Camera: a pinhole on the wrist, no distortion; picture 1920 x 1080 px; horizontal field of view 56.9 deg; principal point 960.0 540.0 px. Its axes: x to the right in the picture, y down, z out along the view. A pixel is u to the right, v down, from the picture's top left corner.
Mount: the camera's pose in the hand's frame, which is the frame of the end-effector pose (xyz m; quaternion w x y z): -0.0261 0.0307 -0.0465 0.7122 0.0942 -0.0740 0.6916
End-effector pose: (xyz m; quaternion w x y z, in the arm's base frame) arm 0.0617 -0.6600 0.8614 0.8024 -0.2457 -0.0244 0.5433
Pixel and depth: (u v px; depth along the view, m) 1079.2 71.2 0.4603
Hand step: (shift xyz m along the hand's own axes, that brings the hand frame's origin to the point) 0.1081 -0.0512 0.4040
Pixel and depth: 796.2 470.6 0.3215
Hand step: -0.0065 -0.0745 0.2584
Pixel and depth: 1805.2 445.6 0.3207
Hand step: 0.0039 0.1030 0.3005
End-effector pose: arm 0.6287 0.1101 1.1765 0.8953 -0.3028 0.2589 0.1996
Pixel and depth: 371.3 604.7 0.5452
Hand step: -0.0383 -0.2737 0.4410
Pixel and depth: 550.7 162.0 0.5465
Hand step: 0.0999 -0.2242 0.4508
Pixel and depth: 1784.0 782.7 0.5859
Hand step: -0.0829 0.1588 0.5894
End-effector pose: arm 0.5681 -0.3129 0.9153 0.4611 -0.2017 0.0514 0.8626
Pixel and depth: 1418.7 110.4 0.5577
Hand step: 0.1276 0.0356 0.5249
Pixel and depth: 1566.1 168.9 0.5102
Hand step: 0.0990 0.0768 0.4868
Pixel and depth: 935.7 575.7 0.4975
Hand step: -0.0240 -0.0934 0.4354
